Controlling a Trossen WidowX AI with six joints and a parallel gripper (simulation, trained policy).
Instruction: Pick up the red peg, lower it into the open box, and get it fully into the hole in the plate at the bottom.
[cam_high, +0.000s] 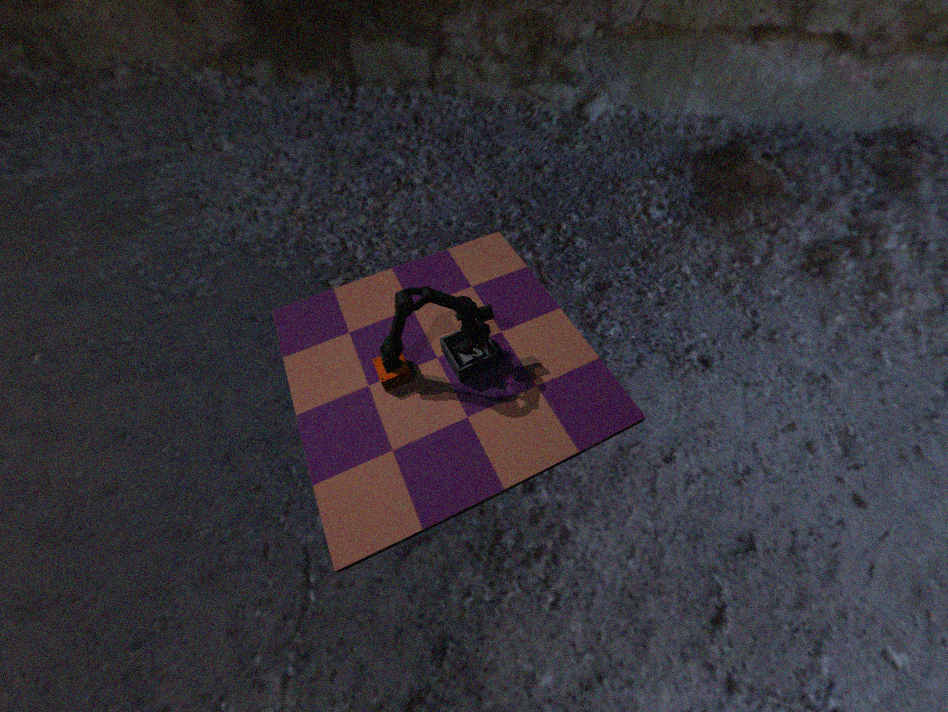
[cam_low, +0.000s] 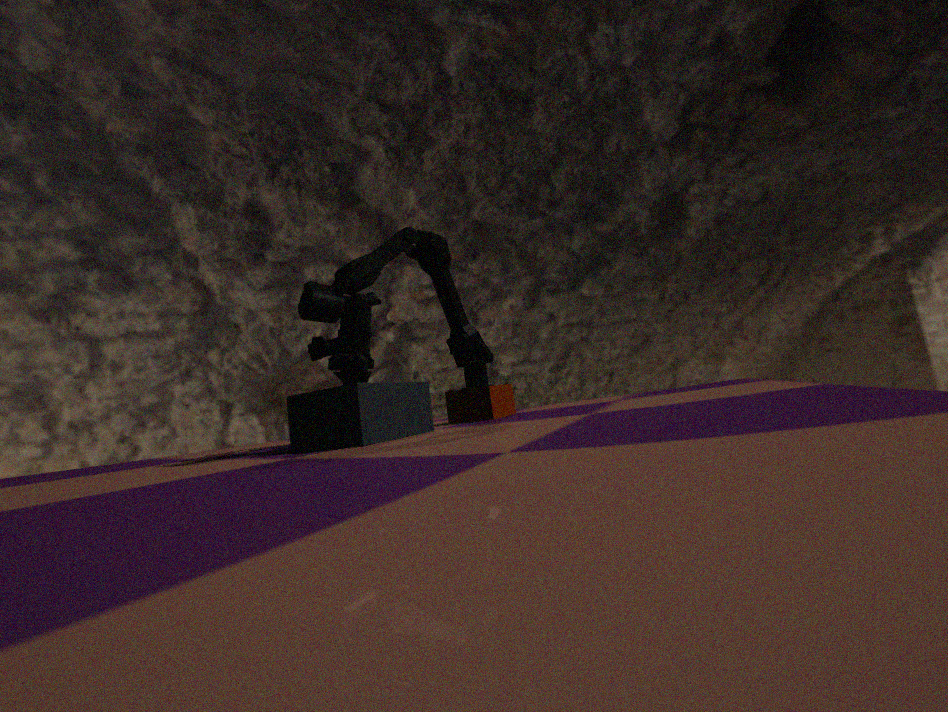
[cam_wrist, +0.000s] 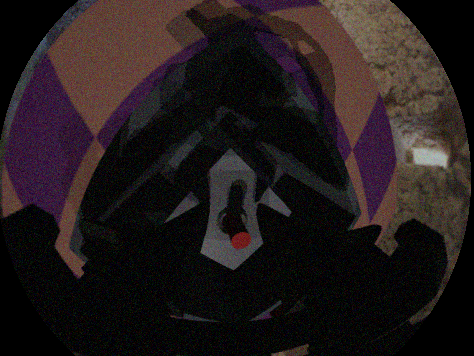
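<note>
My gripper tip is 1 cm past the red peg, 1 cm to the right of it and 1 cm above it. From my gripper tip the other things lie so: dark box 1 cm behind, 1 cm to the left, 4 cm below; then grey plate 1 cm behind, 1 cm to the left, 2 cm below.
</note>
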